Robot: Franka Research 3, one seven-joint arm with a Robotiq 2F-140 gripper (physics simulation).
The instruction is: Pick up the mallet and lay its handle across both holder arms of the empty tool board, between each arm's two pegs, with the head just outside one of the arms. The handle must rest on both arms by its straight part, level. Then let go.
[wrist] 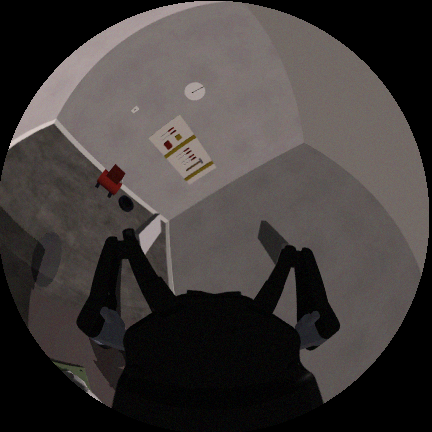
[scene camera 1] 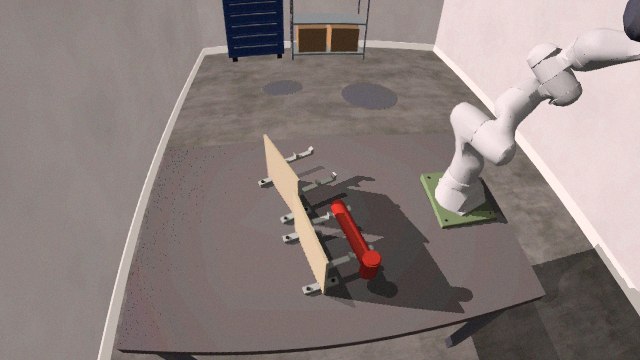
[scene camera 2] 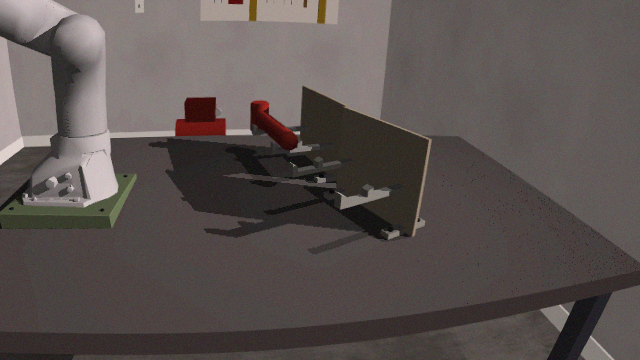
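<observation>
The red mallet (scene camera 1: 353, 233) (scene camera 2: 275, 130) lies across the arms of the occupied tool board (scene camera 1: 310, 245) (scene camera 2: 320, 115), with its head at the end toward scene camera 1. The empty tool board (scene camera 1: 281, 175) (scene camera 2: 387, 165) stands upright beside it. Its two pale holder arms, one (scene camera 1: 303, 154) (scene camera 2: 362, 197) at the outer end and one (scene camera 1: 319, 183) (scene camera 2: 307, 169) nearer the mallet, each carry two pegs. My gripper (wrist: 210, 226) is open and empty, well away from the mallet and boards, which do not show in the wrist view. It is out of frame in both scene views.
The robot stands on a green base plate (scene camera 1: 470, 220) (scene camera 2: 60, 220) on the table (scene camera 1: 225, 320) (scene camera 2: 225, 290), on the boards' arm side. A blue cabinet (scene camera 1: 255, 27) and a shelf unit (scene camera 1: 330, 19) stand at the far wall. A red machine (scene camera 2: 200, 126) (wrist: 110, 182) stands by another wall.
</observation>
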